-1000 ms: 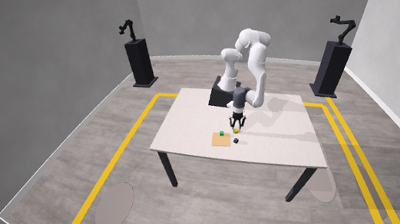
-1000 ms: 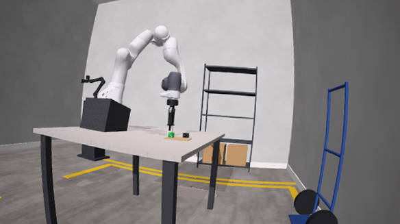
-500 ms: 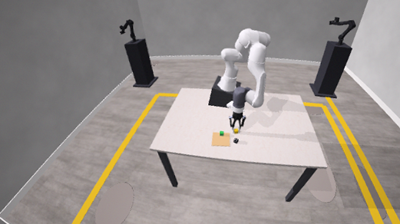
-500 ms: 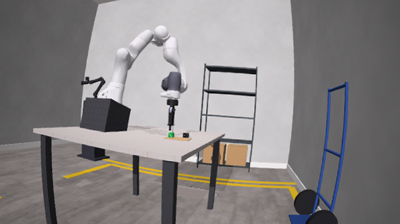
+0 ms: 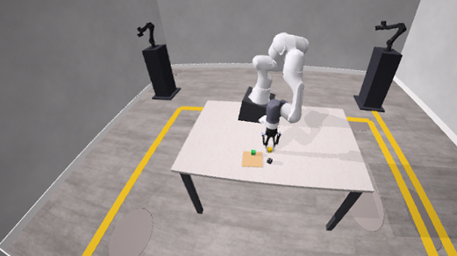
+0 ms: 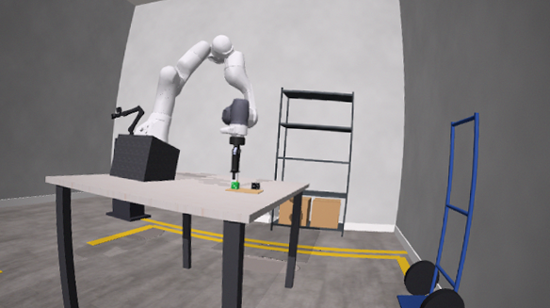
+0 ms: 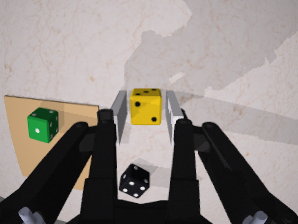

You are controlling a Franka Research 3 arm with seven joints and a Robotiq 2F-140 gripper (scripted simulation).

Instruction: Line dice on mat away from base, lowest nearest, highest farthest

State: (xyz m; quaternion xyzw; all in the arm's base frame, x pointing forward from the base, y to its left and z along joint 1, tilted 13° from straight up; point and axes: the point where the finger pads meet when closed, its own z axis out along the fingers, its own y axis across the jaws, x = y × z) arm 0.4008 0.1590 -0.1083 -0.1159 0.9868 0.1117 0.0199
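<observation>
The yellow die is 20 mm below my hand. The rest, counted from my hand: black die 100 mm ahead, 20 mm below, 10 mm to the left; green die 110 mm to the right, 50 mm ahead, 20 mm below; tan mat 110 mm to the right, 100 mm ahead, 30 mm below.
</observation>
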